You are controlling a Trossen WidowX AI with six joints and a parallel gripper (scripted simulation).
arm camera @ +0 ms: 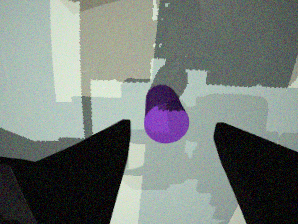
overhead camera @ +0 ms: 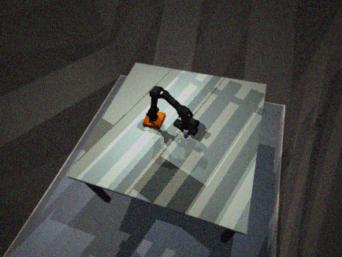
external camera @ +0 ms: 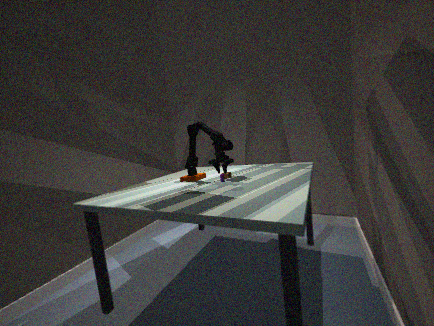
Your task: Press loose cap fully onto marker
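My gripper tip is now 3 cm above the marker cap. Round my gripper tip: holder block (13 cm to the left, 4 cm below, 2 cm behind).
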